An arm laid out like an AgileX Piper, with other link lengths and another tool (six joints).
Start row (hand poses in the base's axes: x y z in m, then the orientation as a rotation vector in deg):
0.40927, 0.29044, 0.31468, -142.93, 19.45, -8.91
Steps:
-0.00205, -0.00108, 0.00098, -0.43, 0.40, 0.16
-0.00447, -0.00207, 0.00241, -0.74, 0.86, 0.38
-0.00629, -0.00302, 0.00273, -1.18, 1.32, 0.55
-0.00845, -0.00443, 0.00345, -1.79, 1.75, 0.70
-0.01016, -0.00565, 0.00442, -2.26, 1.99, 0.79
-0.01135, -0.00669, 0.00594, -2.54, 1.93, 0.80
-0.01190, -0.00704, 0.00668, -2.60, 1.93, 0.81
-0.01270, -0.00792, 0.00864, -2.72, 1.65, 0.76
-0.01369, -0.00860, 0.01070, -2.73, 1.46, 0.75
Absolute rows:
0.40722, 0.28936, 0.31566, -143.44, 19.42, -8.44
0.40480, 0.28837, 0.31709, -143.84, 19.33, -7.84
0.40298, 0.28742, 0.31741, -144.37, 19.31, -7.28
0.40082, 0.28601, 0.31813, -145.05, 19.30, -6.80
0.39911, 0.28479, 0.31910, -145.56, 19.28, -6.56
0.39792, 0.28375, 0.32062, -145.83, 19.24, -6.68
0.39737, 0.28340, 0.32136, -145.89, 19.23, -6.69
0.39657, 0.28252, 0.32332, -145.97, 19.18, -7.09
0.39558, 0.28184, 0.32538, -145.95, 19.11, -7.33

